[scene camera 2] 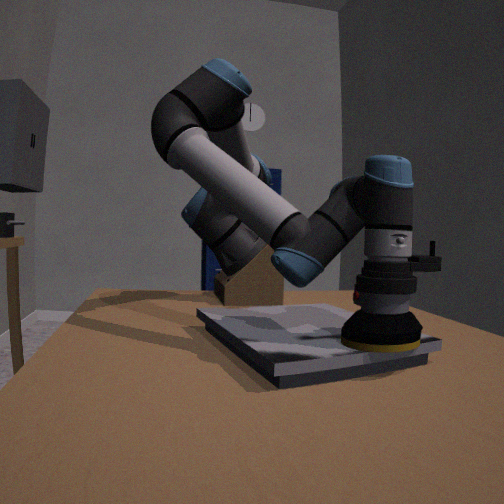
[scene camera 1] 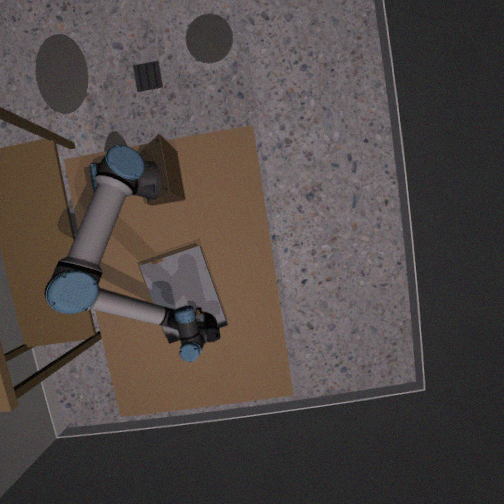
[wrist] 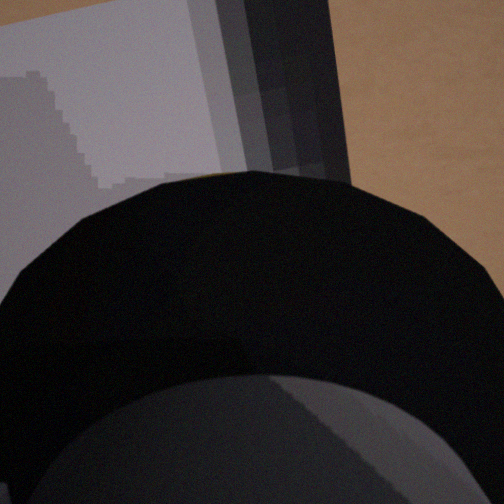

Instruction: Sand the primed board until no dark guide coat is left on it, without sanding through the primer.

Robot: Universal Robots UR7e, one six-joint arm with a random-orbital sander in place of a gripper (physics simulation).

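The primed board lies flat on the brown table. It is light grey with darker guide-coat patches, one near its left side and one across the middle. The sander, black with a yellow pad rim, stands upright with its pad on the board's near right corner. In the wrist view the black sander shroud fills the lower half. Beyond it are light board surface, a darker stepped patch at the left, and the board's dark edge.
A brown wooden block holds the arm's base behind the board. A second wooden table stands to the left. A grey box hangs at the far left. Low walls bound the speckled floor.
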